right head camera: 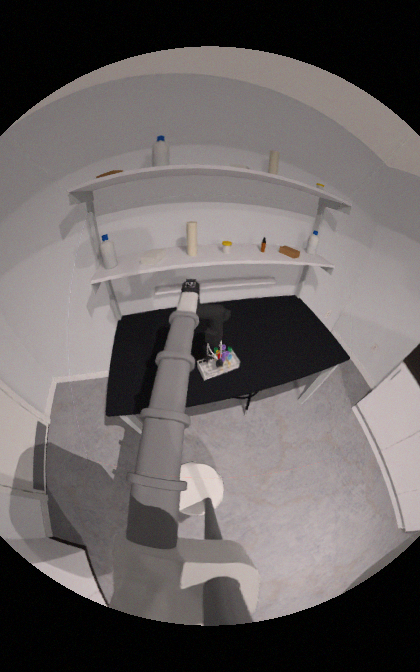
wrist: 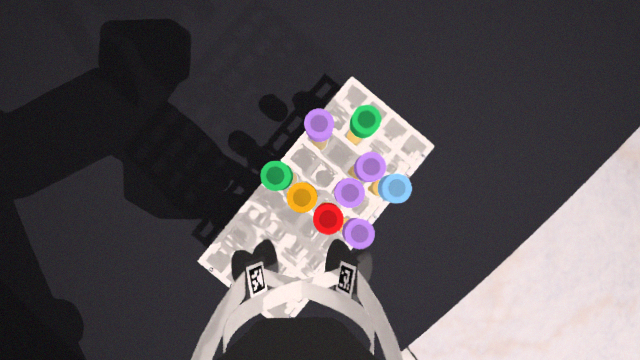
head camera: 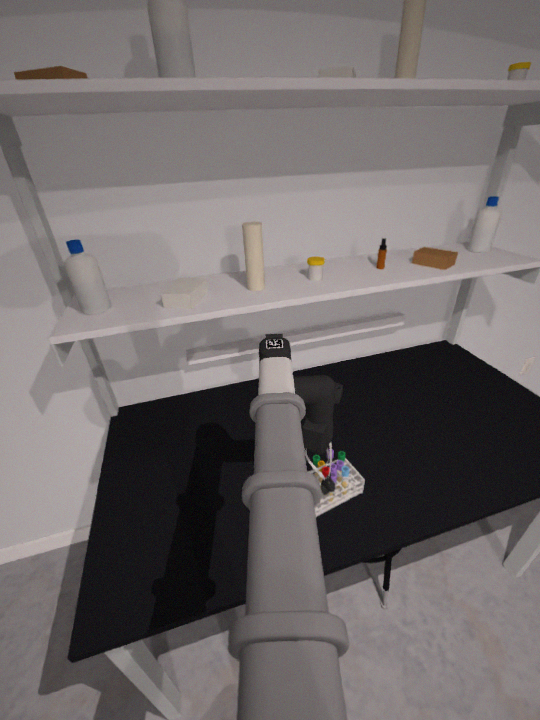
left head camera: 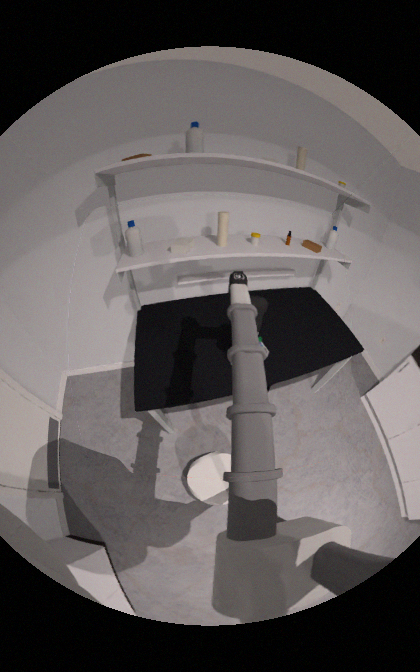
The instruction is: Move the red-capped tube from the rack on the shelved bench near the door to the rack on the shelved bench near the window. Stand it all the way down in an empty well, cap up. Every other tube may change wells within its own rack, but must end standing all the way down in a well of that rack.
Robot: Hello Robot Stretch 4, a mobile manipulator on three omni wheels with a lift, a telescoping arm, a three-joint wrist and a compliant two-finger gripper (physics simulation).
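Frame: origin at the robot's base, x ahead, y right, z down, level; centimetres.
Seen in the pictures: gripper, fingertip midpoint: (right head camera: 212, 363) (wrist: 302, 259); robot's base at its link origin: (right head camera: 194, 487) (left head camera: 215, 476).
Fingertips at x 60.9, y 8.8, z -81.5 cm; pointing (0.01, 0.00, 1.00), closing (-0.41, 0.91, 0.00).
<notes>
Offsets run from my fingertips to a thing's top centre. Level surfaces: height alone.
The red-capped tube @(dx +2.3, dy +3.1, dz -3.9 cm) (head camera: 326, 471) (right head camera: 219, 356) (wrist: 328, 218) stands cap up in the white rack (head camera: 362, 485) (wrist: 212, 270). In the wrist view it is in a row between an orange-capped tube @(dx +4.2, dy +2.2, dz -3.9 cm) (wrist: 301, 197) and a purple-capped tube @(dx +0.4, dy +4.2, dz -3.9 cm) (wrist: 359, 233), with a green-capped tube @(dx +6.2, dy +1.2, dz -3.9 cm) (wrist: 276, 175) at the row's far end. More purple caps, another green cap @(dx +7.1, dy +8.0, dz -3.9 cm) (wrist: 365, 120) and a light blue cap @(dx +2.3, dy +7.9, dz -3.9 cm) (wrist: 396, 188) stand beyond. My gripper (wrist: 302, 259) is open and empty, fingers part way apart, over the rack's tube-free end. Its right fingertip is close below the red and purple caps. Exact fingertip height is unclear.
The rack stands on a black bench top @(dz +8.0 cm) (head camera: 430, 418) (right head camera: 280, 340), close to its front edge. Above the back are shelves (head camera: 342, 284) with bottles, jars and boxes. My arm (head camera: 281, 500) hides part of the rack in the head view. A round white stool (left head camera: 207, 477) stands in front.
</notes>
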